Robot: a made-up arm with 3 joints. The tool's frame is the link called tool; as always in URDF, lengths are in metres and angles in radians.
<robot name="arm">
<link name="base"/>
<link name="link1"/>
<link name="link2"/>
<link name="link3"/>
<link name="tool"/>
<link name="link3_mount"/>
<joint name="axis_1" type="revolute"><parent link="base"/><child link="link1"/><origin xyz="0.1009 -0.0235 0.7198" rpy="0 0 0"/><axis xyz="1 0 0"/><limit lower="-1.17" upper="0.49" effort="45" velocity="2.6"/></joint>
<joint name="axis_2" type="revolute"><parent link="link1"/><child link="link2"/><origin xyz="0.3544 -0.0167 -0.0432" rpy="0 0 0"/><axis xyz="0 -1 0"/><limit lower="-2.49" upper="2.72" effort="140" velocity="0.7"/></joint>
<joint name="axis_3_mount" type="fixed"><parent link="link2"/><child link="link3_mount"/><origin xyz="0.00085 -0.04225 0.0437" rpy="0 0 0"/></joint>
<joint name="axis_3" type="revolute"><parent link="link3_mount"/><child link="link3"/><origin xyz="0.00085 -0.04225 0.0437" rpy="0 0 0"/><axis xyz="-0.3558 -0.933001 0.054"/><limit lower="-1.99" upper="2.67" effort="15" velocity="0.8"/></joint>
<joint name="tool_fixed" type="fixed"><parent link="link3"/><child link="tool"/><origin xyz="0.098 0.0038 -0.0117" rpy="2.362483 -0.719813 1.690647"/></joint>
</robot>
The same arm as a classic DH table. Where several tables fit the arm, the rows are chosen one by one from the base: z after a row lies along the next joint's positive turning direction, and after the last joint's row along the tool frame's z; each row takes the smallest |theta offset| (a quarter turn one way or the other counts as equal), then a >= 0, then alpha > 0; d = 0 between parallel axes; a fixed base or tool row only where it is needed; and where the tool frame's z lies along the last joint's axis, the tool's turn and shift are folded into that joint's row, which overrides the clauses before.
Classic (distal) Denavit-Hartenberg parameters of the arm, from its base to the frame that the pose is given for. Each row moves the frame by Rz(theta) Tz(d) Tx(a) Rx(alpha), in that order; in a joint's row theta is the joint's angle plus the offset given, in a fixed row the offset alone. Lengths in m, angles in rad.
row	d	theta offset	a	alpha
base (fixed)	0.7198	-1.5708	0.0235	-1.5708
axis_1	0.4553	1.5708	0.0432	1.5708
axis_2	0.0716	-0.1506	-0.0867	0.3681
axis_3	0.0706	-0.7453	-0.0638	-2.4497
tool (fixed)	0.1011	1.7396	0	0
Joint limits (rad, base to tool): -1.17..0.49 -2.49..2.72 -1.99..2.67

